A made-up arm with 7 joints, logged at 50 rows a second.
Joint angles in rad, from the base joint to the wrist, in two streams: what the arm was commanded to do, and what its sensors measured. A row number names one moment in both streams.
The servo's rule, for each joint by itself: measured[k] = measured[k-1] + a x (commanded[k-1-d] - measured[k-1]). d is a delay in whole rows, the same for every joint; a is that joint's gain. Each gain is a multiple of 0.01, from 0.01 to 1. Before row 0 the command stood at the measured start. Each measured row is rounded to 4 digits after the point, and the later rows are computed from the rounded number. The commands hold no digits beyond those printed.
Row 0, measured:
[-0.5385, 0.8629, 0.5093, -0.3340, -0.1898, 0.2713, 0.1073]
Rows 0 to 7, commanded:
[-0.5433, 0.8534, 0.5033, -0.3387, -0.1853, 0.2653, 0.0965]
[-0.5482, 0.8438, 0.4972, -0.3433, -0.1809, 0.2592, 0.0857]
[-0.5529, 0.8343, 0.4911, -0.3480, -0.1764, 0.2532, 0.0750]
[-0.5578, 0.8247, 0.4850, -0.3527, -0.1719, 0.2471, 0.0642]
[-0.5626, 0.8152, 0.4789, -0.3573, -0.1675, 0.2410, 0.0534]
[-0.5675, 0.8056, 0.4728, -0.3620, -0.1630, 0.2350, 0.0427]
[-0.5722, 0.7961, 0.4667, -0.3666, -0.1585, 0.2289, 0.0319]
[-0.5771, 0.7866, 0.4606, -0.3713, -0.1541, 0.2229, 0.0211]
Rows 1 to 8, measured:
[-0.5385, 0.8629, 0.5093, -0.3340, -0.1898, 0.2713, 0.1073]
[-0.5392, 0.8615, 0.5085, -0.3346, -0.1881, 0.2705, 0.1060]
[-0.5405, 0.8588, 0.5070, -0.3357, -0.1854, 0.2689, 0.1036]
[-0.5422, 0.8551, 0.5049, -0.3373, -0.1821, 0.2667, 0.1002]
[-0.5444, 0.8505, 0.5023, -0.3393, -0.1783, 0.2640, 0.0959]
[-0.5469, 0.8452, 0.4993, -0.3416, -0.1743, 0.2608, 0.0908]
[-0.5498, 0.8393, 0.4959, -0.3443, -0.1701, 0.2572, 0.0850]
[-0.5529, 0.8328, 0.4921, -0.3472, -0.1658, 0.2532, 0.0786]
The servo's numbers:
d 1
a 0.14 0.15 0.13 0.13 0.37 0.14 0.12

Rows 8 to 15, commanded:
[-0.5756, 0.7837, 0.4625, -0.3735, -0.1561, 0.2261, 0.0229]
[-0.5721, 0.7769, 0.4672, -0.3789, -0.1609, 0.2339, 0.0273]
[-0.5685, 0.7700, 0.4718, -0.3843, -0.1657, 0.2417, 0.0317]
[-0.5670, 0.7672, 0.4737, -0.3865, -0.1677, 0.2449, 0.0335]
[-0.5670, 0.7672, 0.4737, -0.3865, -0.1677, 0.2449, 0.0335]
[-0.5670, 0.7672, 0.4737, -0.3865, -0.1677, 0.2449, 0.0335]
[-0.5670, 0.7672, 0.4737, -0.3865, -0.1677, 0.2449, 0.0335]
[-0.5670, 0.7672, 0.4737, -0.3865, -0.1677, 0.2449, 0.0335]
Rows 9 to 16, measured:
[-0.5563, 0.8259, 0.4880, -0.3503, -0.1615, 0.2490, 0.0717]
[-0.5590, 0.8196, 0.4847, -0.3533, -0.1595, 0.2458, 0.0658]
[-0.5608, 0.8132, 0.4824, -0.3566, -0.1600, 0.2441, 0.0612]
[-0.5619, 0.8067, 0.4810, -0.3602, -0.1621, 0.2438, 0.0577]
[-0.5626, 0.8008, 0.4801, -0.3636, -0.1642, 0.2440, 0.0548]
[-0.5632, 0.7958, 0.4793, -0.3666, -0.1655, 0.2441, 0.0522]
[-0.5637, 0.7915, 0.4786, -0.3692, -0.1663, 0.2442, 0.0500]
[-0.5642, 0.7879, 0.4780, -0.3714, -0.1668, 0.2443, 0.0480]

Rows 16 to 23, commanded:
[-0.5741, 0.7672, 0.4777, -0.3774, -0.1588, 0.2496, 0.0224]
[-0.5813, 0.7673, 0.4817, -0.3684, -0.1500, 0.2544, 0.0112]
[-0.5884, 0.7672, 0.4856, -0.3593, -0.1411, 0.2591, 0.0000]
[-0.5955, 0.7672, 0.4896, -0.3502, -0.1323, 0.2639, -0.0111]
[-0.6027, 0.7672, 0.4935, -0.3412, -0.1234, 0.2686, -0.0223]
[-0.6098, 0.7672, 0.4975, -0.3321, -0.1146, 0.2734, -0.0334]
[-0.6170, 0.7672, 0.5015, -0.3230, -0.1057, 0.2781, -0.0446]
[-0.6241, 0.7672, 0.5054, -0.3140, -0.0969, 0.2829, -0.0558]
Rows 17 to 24, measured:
[-0.5646, 0.7848, 0.4774, -0.3734, -0.1671, 0.2444, 0.0463]
[-0.5659, 0.7822, 0.4774, -0.3739, -0.1640, 0.2451, 0.0434]
[-0.5681, 0.7800, 0.4780, -0.3732, -0.1588, 0.2464, 0.0395]
[-0.5709, 0.7781, 0.4790, -0.3714, -0.1523, 0.2482, 0.0348]
[-0.5743, 0.7765, 0.4804, -0.3686, -0.1449, 0.2504, 0.0293]
[-0.5783, 0.7751, 0.4821, -0.3650, -0.1369, 0.2529, 0.0231]
[-0.5827, 0.7739, 0.4841, -0.3607, -0.1286, 0.2558, 0.0163]
[-0.5875, 0.7729, 0.4864, -0.3558, -0.1201, 0.2589, 0.0090]

